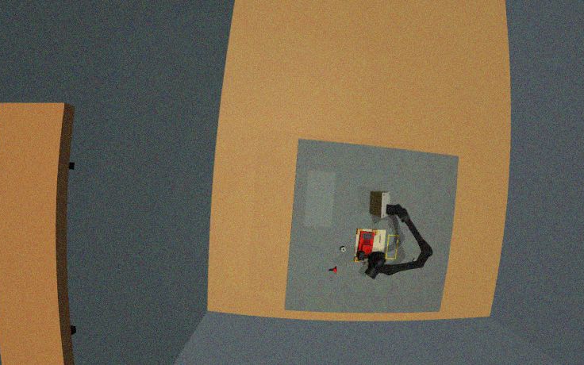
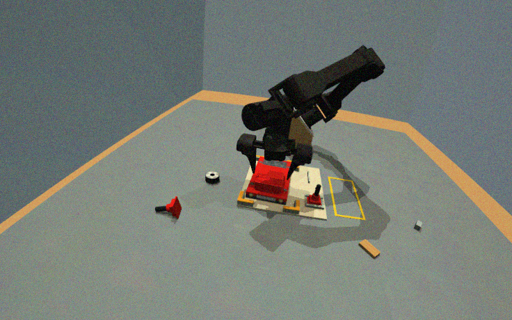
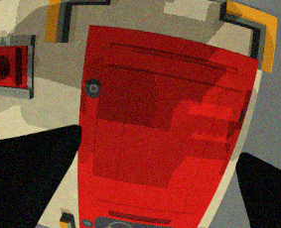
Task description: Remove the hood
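My gripper tip is 10 mm above the hood. From my gripper tip the other things lie so: wooden block (260 mm to the left, 150 mm ahead, 40 mm below); wheel (160 mm to the right, 40 mm below, 10 mm ahead).
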